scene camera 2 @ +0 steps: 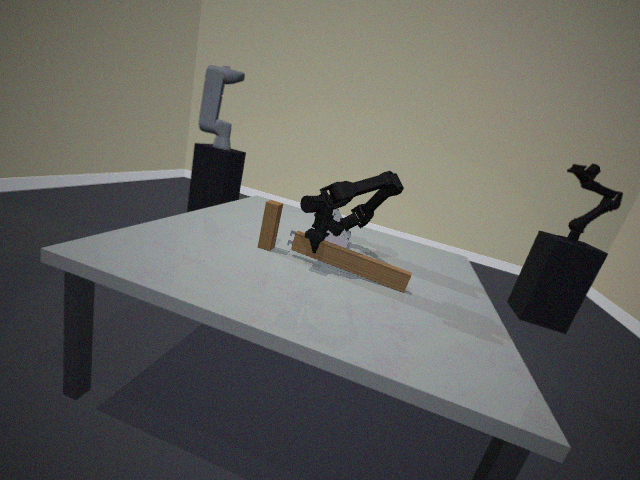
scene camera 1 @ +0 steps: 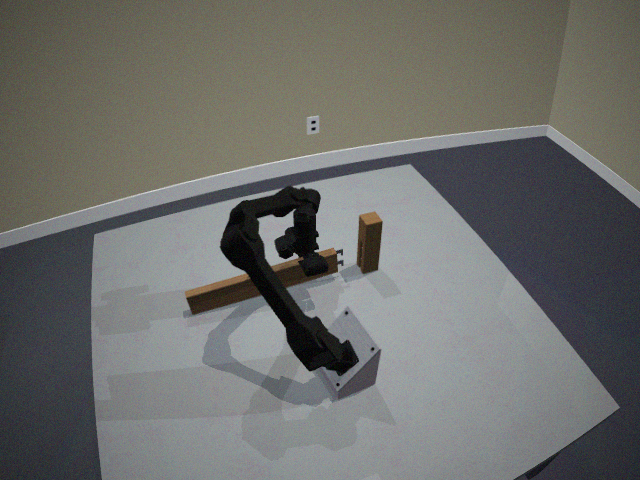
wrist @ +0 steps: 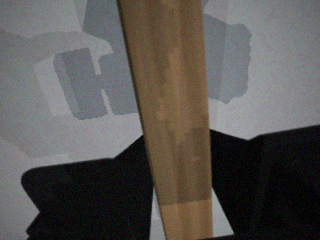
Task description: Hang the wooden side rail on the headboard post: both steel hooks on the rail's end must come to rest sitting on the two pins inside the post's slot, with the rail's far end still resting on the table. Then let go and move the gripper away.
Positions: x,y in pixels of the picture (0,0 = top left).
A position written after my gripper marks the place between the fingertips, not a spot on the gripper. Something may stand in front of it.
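You'd see my gripper in scene camera 2 (315,251), and it's also there in scene camera 1 (306,272) and in the wrist view (171,132). There's a wooden side rail too, in scene camera 2 (340,257), and it's visible in scene camera 1 and the wrist view as well. On that rail, (wrist: 166,53) and (scene camera 1: 287,264) are the same spot. And on a wooden headboard post, (scene camera 1: 370,224) is the same spot as (scene camera 2: 279,202).
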